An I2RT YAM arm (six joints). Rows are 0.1 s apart.
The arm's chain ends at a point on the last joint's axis. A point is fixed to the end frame.
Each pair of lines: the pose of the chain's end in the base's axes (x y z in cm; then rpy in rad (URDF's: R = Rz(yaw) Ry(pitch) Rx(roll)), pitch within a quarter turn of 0, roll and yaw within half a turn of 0), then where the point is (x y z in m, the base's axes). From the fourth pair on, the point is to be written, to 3 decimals.
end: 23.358 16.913 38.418 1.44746 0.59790 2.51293
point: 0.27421 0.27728 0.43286
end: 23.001 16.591 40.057 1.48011 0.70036 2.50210
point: 0.27093 0.27654 0.44305
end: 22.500 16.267 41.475 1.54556 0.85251 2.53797
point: 0.26346 0.27762 0.44676
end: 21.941 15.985 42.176 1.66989 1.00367 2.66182
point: 0.253 0.279 0.440
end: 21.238 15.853 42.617 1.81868 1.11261 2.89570
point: 0.232 0.282 0.434
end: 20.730 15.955 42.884 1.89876 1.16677 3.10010
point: 0.210 0.285 0.432
